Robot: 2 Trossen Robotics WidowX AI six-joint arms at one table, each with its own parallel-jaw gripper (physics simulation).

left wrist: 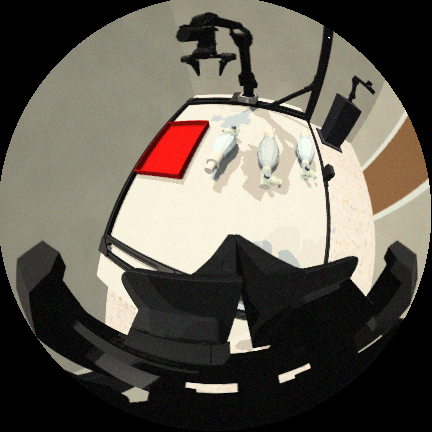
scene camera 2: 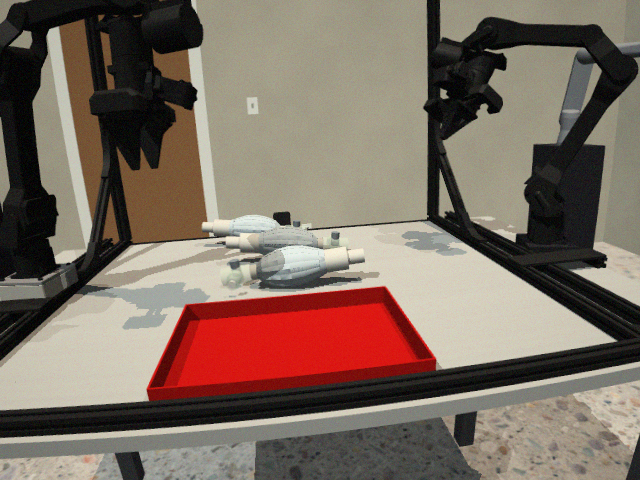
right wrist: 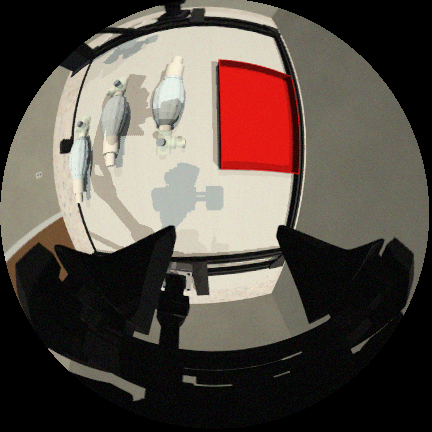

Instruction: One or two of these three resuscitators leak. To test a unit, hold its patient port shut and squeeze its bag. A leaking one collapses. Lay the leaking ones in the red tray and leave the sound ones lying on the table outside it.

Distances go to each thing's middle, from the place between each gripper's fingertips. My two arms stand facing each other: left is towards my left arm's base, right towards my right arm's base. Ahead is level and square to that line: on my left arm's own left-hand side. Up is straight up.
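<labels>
The red tray (scene camera 2: 228, 347) is 220 mm below my right hand, and I find it 190 mm to the left of that hand and 130 mm ahead of it.
From my left hand I see the same red tray 320 mm ahead, 340 mm to the right and 230 mm below.
</labels>
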